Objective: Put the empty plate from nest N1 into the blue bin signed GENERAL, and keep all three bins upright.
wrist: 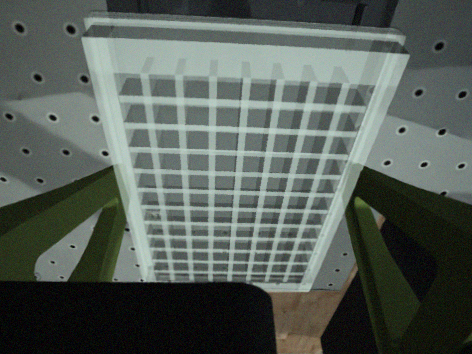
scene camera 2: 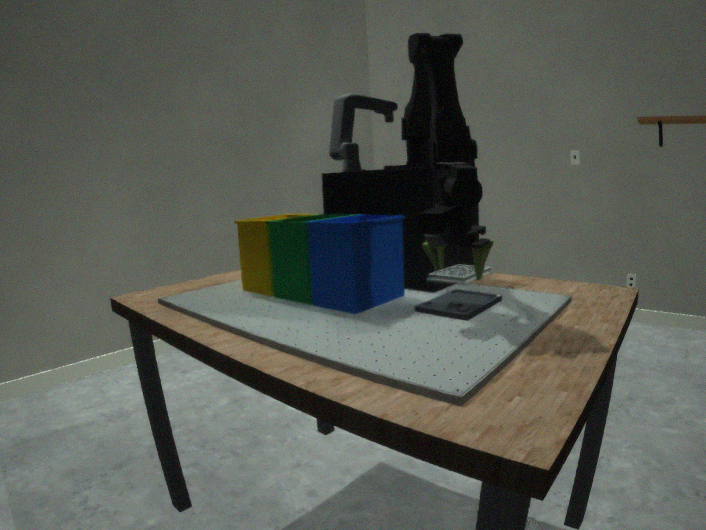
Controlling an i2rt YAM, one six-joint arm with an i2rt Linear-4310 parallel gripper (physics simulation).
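Frame: origin at the arm's base, x right, y ahead, z up, level; metres.
Where they show: gripper, fingertip midpoint: (wrist: 235,176) (scene camera 2: 459,277); arm's base, origin of the base link: (scene camera 2: 419,168).
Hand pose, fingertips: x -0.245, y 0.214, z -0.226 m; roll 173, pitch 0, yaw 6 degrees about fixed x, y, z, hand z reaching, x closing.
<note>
Things, the pixels of their top centre, and the offset from my fingertips. Level surfaces: height alone.
- clear gridded plate, middle of its top: (wrist: 235,212) (scene camera 2: 460,269) dx +0.000, dy -0.005, dz +0.014 m
- dark nest, middle of its top: (wrist: 242,130) (scene camera 2: 460,299) dx +0.004, dy -0.012, dz -0.049 m
- blue bin, middle of its top: (scene camera 2: 356,218) dx +0.212, dy +0.069, dz +0.116 m
- green bin, middle of its top: (scene camera 2: 313,217) dx +0.343, dy +0.078, dz +0.116 m
- yellow bin, middle of its top: (scene camera 2: 277,217) dx +0.474, dy +0.086, dz +0.116 m
- grey perforated board, its level: dz -0.063 m
- wooden table, its level: dz -0.076 m
The clear gridded plate (scene camera 2: 463,270) (wrist: 229,175) is between the two green fingers of my gripper (scene camera 2: 458,273) (wrist: 235,176), which is shut on its two long sides. The plate hangs roughly level, a little above and behind the dark nest (scene camera 2: 459,303) (wrist: 175,7), clear of it. The nest's label cannot be read. The blue bin (scene camera 2: 339,268) stands upright to the left of the nest in the scene view, with the green bin (scene camera 2: 289,262) and the yellow bin (scene camera 2: 254,256) upright beside it in a row. No signs show on the bins' visible sides, and their insides are hidden.
The bins and nest stand on a grey perforated board (scene camera 2: 399,353) on a wooden table (scene camera 2: 570,370). A black block (scene camera 2: 370,191) stands behind the bins, with a grey bent arm-like fixture (scene camera 2: 345,122) above it. The black robot arm (scene camera 2: 436,114) rises behind the nest.
</note>
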